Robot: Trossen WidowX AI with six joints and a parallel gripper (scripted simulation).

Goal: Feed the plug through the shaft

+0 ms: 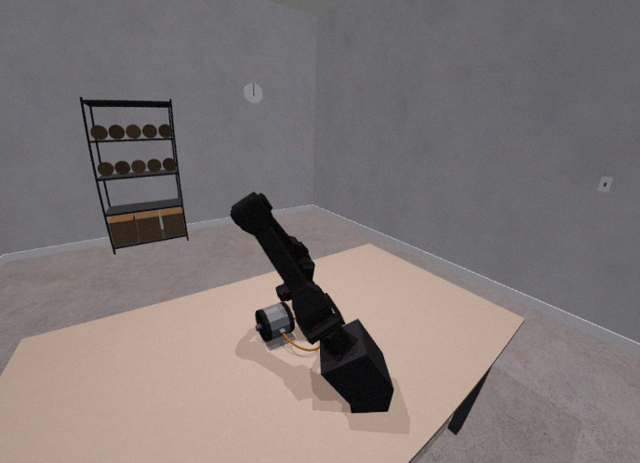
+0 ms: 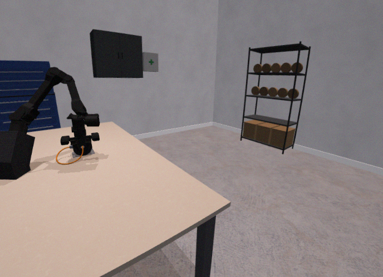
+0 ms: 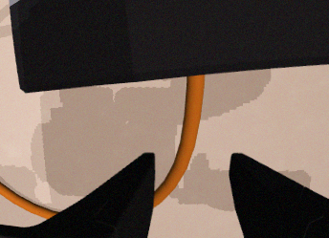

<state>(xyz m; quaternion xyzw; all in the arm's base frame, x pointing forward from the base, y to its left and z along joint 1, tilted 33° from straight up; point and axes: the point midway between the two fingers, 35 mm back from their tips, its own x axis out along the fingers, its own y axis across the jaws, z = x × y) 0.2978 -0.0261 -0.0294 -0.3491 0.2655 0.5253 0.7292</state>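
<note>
Now: hand 140 mm to the right of the dark grey plug and 20 mm above it.
</note>
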